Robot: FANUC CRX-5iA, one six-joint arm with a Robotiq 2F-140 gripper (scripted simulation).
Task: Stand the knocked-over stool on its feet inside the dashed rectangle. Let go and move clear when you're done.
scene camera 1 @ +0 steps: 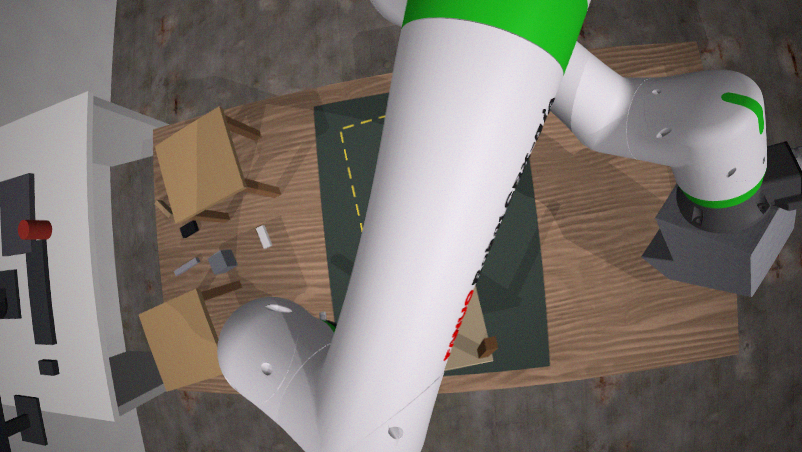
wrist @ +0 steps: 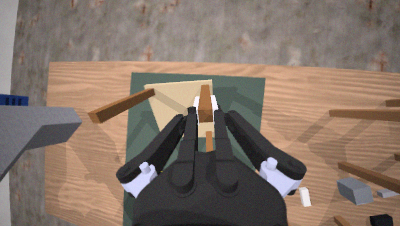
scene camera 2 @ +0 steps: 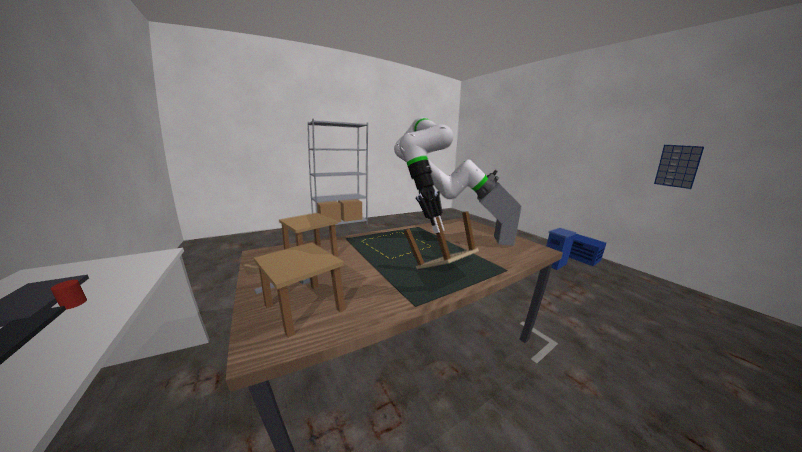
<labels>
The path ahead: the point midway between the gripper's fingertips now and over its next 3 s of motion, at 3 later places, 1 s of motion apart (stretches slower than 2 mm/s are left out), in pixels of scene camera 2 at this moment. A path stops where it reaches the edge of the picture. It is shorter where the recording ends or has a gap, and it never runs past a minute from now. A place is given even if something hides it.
My gripper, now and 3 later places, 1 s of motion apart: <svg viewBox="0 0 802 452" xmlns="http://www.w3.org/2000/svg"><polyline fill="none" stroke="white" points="439,231 430,223 421,219 413,217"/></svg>
</labels>
